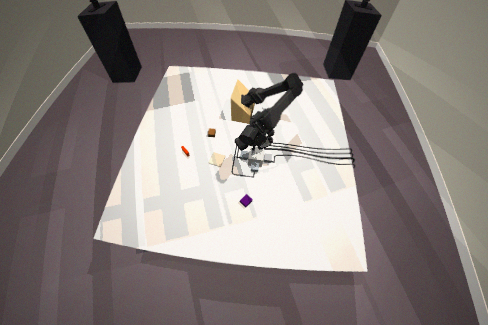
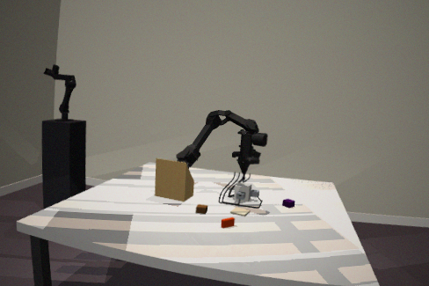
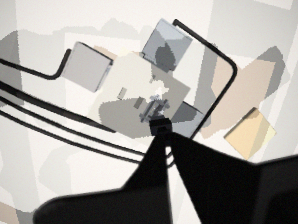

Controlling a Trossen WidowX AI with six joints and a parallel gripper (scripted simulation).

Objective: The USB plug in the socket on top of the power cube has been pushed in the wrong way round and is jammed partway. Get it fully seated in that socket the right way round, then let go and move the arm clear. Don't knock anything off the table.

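Right now my gripper tip is 20 mm above the USB plug. Round my gripper tip: cream card: 190 mm to the right, 130 mm below; then purple block: 240 mm ahead, 40 mm to the right, 120 mm below; then brown block: 170 mm behind, 230 mm to the right, 120 mm below.
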